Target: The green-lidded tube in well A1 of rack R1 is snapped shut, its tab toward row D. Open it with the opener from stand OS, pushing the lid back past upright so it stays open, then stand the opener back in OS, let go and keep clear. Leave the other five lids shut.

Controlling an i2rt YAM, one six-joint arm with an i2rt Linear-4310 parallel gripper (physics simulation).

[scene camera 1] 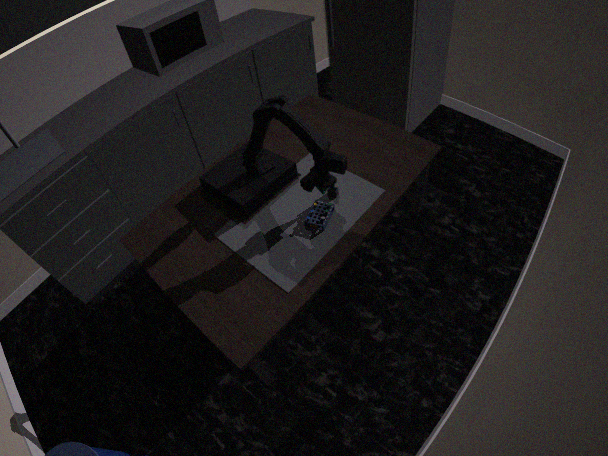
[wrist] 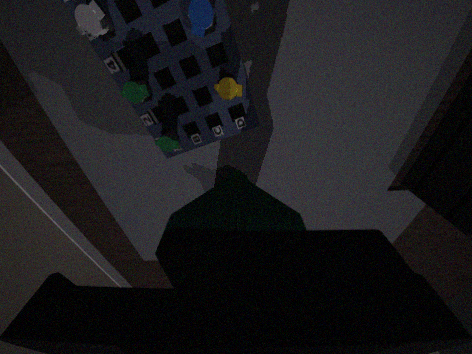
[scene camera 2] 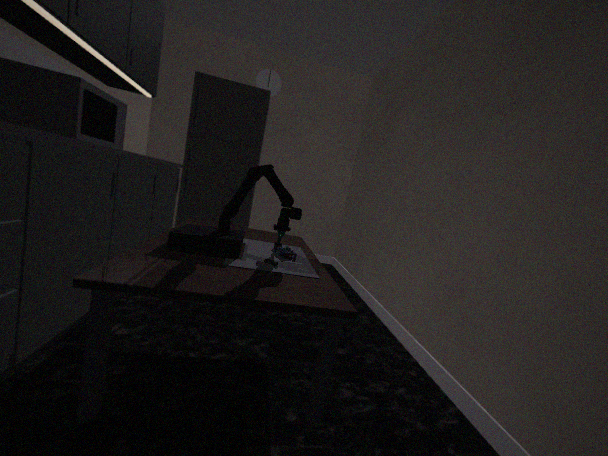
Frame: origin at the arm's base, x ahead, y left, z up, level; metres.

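Seen in the pictures: gripper, between the fingertips: (scene camera 1: 323, 193) (wrist: 236, 176) (scene camera 2: 279, 242); arm's base, origin of its link: (scene camera 1: 254, 174) (scene camera 2: 223, 232).
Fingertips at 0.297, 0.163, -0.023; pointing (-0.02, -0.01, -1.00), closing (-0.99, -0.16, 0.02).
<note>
Offsets run from my fingertips to a thing's top centre, as dx, dy, dz. Level surfaces: height alone.
The blue rack R1 @(+0.056, -0.073, -0.013) (wrist: 183, 86) (scene camera 1: 318, 215) (scene camera 2: 286, 253) lies on the grey mat @(dz -0.055) (scene camera 1: 360, 188) (wrist: 343, 114). In the wrist view its green lid in A1 @(+0.055, -0.013, -0.013) (wrist: 166, 143) sits flat at the near corner and looks shut. A second green lid @(+0.074, -0.047, -0.013) (wrist: 134, 91), a yellow lid @(+0.014, -0.058, -0.013) (wrist: 227, 88), a blue lid @(+0.033, -0.092, -0.013) (wrist: 199, 15) and a white lid @(+0.093, -0.081, -0.013) (wrist: 89, 15) also look shut. My gripper (scene camera 1: 327, 192) (scene camera 2: 280, 240) (wrist: 236, 176) is shut and hangs a little short of the rack's row-1 end. A dark tip pokes out ahead of the fingers; the dim light hides what it is. I cannot make out stand OS.
The arm's dark base block (scene camera 1: 245, 181) stands on the brown table @(dz -0.058) (scene camera 1: 393, 147) behind the mat. Cabinets (scene camera 1: 147, 132) run along the far side. The table edge lies just right of the mat.
</note>
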